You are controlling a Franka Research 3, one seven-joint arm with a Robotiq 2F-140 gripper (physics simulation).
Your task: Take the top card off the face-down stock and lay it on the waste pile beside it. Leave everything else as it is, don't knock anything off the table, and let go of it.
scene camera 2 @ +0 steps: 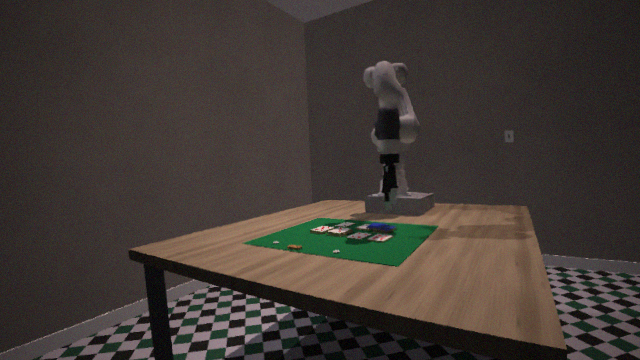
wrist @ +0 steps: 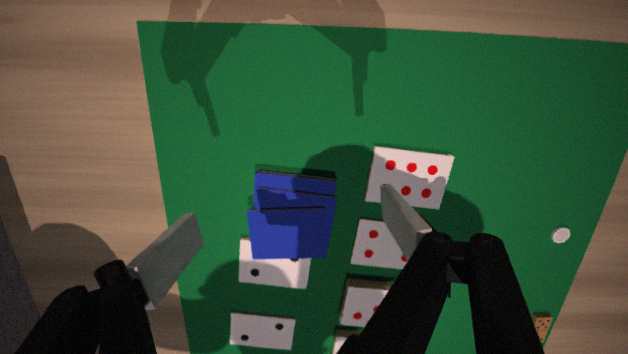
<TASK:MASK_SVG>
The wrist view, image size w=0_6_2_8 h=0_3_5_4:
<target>my gripper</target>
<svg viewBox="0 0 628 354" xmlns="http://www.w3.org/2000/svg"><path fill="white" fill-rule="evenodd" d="M195 212L184 213L128 265L125 266L123 260L115 260L99 267L94 272L94 276L100 289L88 292L84 285L79 285L59 294L51 302L15 354L95 354L98 345L99 354L157 354L146 310L156 309L204 244ZM380 186L382 219L408 262L359 335L354 333L349 335L336 354L425 354L447 295L450 298L451 283L468 284L476 354L545 354L503 241L497 236L486 233L472 235L470 242L452 241L451 236L437 232L391 184Z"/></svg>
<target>red-dotted card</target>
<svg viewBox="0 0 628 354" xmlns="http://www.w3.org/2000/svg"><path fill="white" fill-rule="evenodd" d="M359 218L350 264L403 269L408 261L385 222Z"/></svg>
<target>red-dotted card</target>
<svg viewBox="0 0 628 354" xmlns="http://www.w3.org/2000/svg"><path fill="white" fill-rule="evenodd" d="M348 285L340 325L365 327L389 289Z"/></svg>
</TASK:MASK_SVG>
